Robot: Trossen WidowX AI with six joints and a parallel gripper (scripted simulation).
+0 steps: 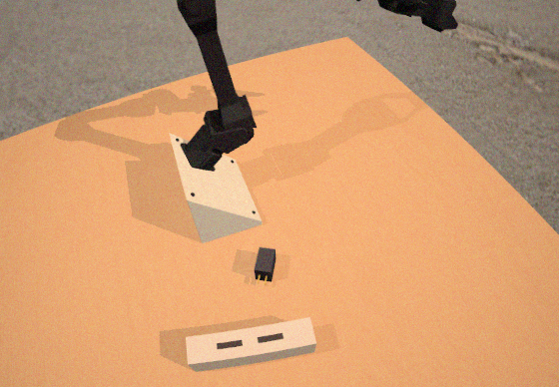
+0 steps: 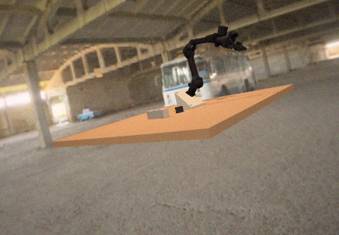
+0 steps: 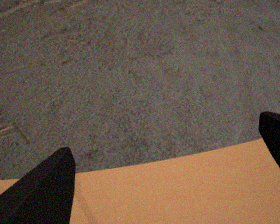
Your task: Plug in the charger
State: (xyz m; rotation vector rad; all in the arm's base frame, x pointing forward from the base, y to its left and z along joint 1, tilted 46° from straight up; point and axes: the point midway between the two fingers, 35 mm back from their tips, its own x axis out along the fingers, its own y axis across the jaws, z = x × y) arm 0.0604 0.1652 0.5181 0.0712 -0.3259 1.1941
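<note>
The charger is 50 cm to the right of my gripper tip, 30 cm below it and 14 cm ahead of it.
</note>
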